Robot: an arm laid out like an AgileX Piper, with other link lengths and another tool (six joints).
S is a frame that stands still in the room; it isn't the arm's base.
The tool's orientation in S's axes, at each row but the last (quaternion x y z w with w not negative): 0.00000 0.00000 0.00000 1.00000; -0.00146 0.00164 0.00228 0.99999; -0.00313 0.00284 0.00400 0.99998; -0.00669 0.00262 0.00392 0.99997; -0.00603 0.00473 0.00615 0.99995; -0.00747 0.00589 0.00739 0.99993; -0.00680 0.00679 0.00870 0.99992; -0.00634 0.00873 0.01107 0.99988; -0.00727 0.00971 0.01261 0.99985
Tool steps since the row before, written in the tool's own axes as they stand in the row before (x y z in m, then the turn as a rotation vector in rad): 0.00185 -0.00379 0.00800 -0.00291 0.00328 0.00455; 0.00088 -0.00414 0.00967 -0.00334 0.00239 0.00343; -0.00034 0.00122 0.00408 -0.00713 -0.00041 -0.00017; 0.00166 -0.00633 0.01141 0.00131 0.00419 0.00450; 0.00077 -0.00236 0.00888 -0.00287 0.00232 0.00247; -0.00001 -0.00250 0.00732 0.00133 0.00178 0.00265; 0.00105 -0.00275 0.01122 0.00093 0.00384 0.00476; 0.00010 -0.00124 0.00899 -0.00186 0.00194 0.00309; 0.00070 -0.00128 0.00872 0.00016 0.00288 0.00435
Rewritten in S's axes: 0.00185 -0.00379 0.00800 -0.00291 0.00328 0.00455; 0.00093 -0.00411 0.00968 -0.00334 0.00238 0.00343; -0.00033 0.00124 0.00407 -0.00713 -0.00047 -0.00013; 0.00177 -0.00616 0.01148 0.00130 0.00426 0.00444; 0.00088 -0.00224 0.00890 -0.00288 0.00231 0.00247; 0.00011 -0.00239 0.00736 0.00133 0.00184 0.00261; 0.00125 -0.00258 0.01124 0.00093 0.00392 0.00469; 0.00028 -0.00112 0.00900 -0.00185 0.00194 0.00310; 0.00090 -0.00113 0.00872 0.00017 0.00295 0.00430
